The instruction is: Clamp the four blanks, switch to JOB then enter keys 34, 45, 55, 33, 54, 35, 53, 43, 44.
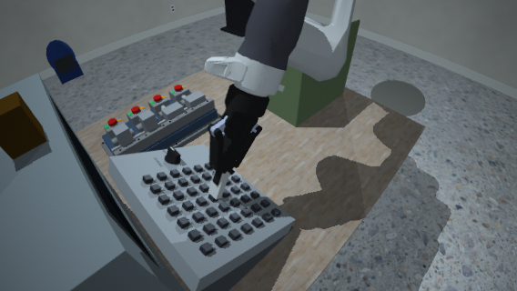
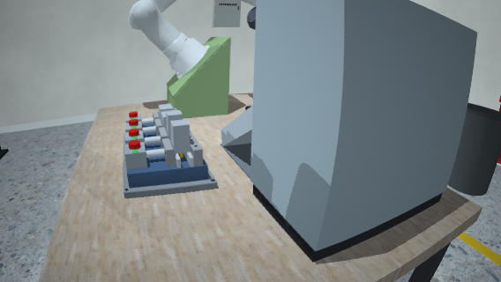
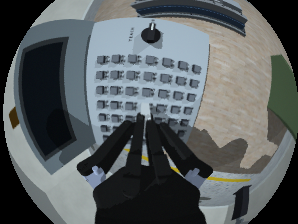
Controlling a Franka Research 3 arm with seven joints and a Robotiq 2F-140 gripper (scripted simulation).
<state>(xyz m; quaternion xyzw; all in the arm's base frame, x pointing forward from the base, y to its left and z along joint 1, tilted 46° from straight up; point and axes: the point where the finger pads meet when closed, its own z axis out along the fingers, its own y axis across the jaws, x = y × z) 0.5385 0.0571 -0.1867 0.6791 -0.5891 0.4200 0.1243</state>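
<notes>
Now: hand 3 cm to the right of the key, 3 cm above it and 2 cm short of it. The rest, counted from my hand: grey keypad 7 cm below, 5 cm to the right, 4 cm ahead; then black selector knob 17 cm to the right, 3 cm below, 1 cm ahead.
</notes>
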